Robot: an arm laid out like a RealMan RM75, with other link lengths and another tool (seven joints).
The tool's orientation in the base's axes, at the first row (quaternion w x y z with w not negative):
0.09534, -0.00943, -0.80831, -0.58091
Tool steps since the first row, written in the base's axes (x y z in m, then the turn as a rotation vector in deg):
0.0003, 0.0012, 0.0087, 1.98, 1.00, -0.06
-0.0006, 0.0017, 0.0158, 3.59, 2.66, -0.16
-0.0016, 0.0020, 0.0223, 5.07, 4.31, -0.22
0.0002, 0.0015, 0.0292, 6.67, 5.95, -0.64
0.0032, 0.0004, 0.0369, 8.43, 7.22, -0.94
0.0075, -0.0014, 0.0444, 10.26, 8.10, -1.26
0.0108, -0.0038, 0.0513, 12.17, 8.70, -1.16
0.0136, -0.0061, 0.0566, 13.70, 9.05, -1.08
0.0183, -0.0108, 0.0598, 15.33, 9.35, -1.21
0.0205, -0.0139, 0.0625, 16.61, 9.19, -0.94
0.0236, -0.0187, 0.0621, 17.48, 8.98, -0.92
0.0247, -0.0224, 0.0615, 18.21, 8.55, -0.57
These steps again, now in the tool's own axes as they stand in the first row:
0.0010, 0.0086, -0.0016, -2.05, 0.52, 0.68
0.0030, 0.0153, -0.0032, -3.80, 1.17, 2.04
0.0051, 0.0214, -0.0047, -5.42, 1.83, 3.40
0.0045, 0.0279, -0.0076, -7.22, 2.17, 4.84
0.0029, 0.0351, -0.0114, -9.12, 2.53, 5.87
0.0001, 0.0421, -0.0160, -11.05, 2.74, 6.54
-0.0018, 0.0482, -0.0209, -12.97, 3.27, 6.80
-0.0034, 0.0528, -0.0251, -14.49, 3.65, 6.89
-0.0071, 0.0548, -0.0311, -16.14, 3.84, 6.97
-0.0085, 0.0566, -0.0352, -17.34, 4.20, 6.56
-0.0111, 0.0551, -0.0400, -18.17, 4.26, 6.23
-0.0120, 0.0535, -0.0435, -18.79, 4.54, 5.61

